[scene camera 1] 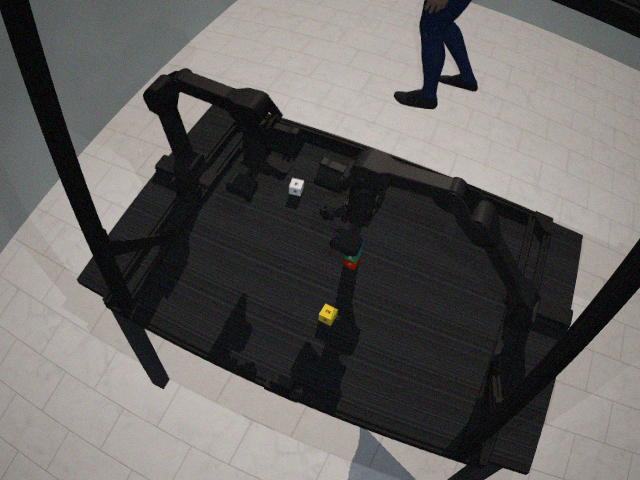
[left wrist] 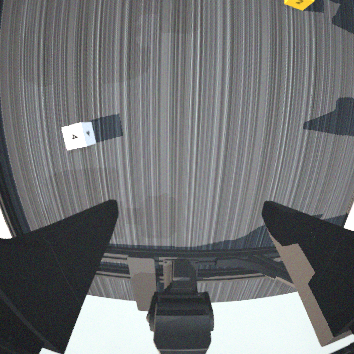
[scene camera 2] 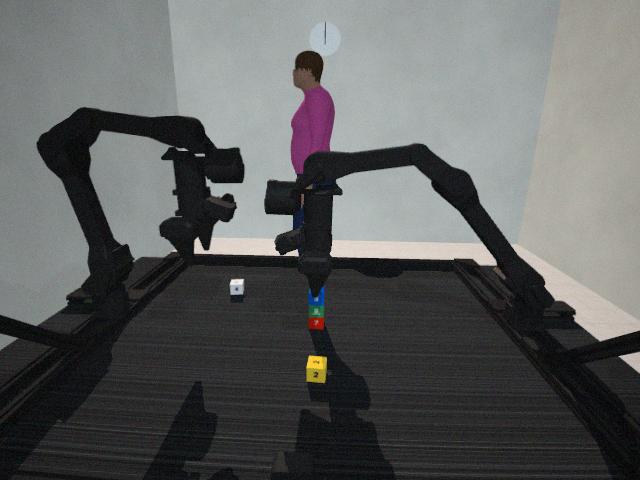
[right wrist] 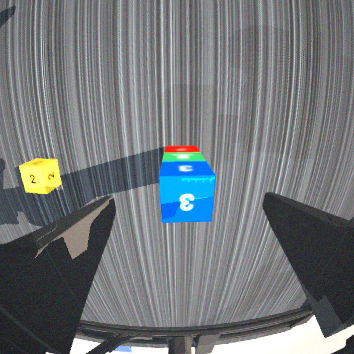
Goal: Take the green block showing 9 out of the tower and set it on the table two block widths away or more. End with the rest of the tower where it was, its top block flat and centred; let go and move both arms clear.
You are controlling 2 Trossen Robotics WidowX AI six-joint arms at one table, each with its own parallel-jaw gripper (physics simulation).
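Frame: origin at the left arm's base, x back, y right, z up, level; centimetres.
Seen in the pictures: left gripper, between the fingertips: (scene camera 1: 258,188) (left wrist: 191,208) (scene camera 2: 199,257); right gripper, between the fingertips: (scene camera 2: 316,287) (right wrist: 191,201); left arm's base, origin of its link: (scene camera 1: 188,195) (left wrist: 180,270) (scene camera 2: 112,310); right arm's base, origin of its link: (scene camera 1: 516,323) (scene camera 2: 522,323) (right wrist: 179,338).
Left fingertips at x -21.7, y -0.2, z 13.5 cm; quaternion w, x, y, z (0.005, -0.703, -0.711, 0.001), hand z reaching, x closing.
Observation:
Offsets run from my left fingertips to a thing's top centre.
The tower stands upright mid-table. Its green block showing 9 {dx -24.9, dy -0.1, dz -9.6 cm} (scene camera 1: 353,256) (scene camera 2: 316,311) (right wrist: 182,157) is between the red block showing 7 {dx -24.9, dy -0.1, dz -12.5 cm} (scene camera 1: 349,264) (scene camera 2: 316,323) (right wrist: 181,149) below and the blue block showing 3 {dx -24.9, dy -0.1, dz -6.8 cm} (scene camera 2: 320,299) (right wrist: 186,200) on top. My right gripper (scene camera 2: 315,293) (right wrist: 191,201) is open at the tower's top; in the right wrist view the blue block shows between its fingertips, not gripped. In scene camera 2 a finger hides part of the blue block. My left gripper (scene camera 2: 197,253) (left wrist: 191,208) is open and empty, raised above the table's left back part.
A yellow block {dx -25.8, dy +16.3, dz -12.5 cm} (scene camera 1: 327,314) (scene camera 2: 316,369) (left wrist: 300,4) (right wrist: 40,176) lies nearer the front than the tower. A white block {dx -3.0, dy -15.1, dz -12.5 cm} (scene camera 1: 296,187) (scene camera 2: 236,286) (left wrist: 78,136) lies at the back left, between the left gripper and the tower. A person (scene camera 2: 312,124) stands beyond the table.

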